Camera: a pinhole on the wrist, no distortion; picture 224 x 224 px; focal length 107.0 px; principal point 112.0 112.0 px. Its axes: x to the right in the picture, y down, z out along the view. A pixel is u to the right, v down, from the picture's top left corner.
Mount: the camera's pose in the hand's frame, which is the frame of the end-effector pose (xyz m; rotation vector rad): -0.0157 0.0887 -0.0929 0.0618 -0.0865 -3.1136
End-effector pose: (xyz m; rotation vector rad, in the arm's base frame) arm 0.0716 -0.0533 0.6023 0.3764 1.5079 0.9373
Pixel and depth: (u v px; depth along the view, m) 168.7 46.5 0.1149
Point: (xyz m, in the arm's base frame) 0.0547 -0.0068 0.7796
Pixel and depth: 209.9 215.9 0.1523
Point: 0.1750 -0.1787 0.6739
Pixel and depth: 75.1 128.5 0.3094
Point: 0.2482 0.1149 0.6134
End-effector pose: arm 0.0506 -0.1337 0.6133 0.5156 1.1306 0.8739
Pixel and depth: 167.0 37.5 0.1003
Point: -0.0144 -0.0993 0.7756
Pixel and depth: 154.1 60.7 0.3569
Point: 0.1607 -0.1004 1.0065
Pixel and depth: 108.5 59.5 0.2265
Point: 0.0943 -0.0192 0.8292
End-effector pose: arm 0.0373 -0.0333 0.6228 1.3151 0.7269 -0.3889
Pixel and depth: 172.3 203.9 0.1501
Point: -0.0432 -0.1141 0.6725
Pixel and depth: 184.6 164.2 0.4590
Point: -0.1889 -0.4598 0.7955
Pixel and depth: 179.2 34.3 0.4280
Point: 0.1589 -0.2738 1.1605
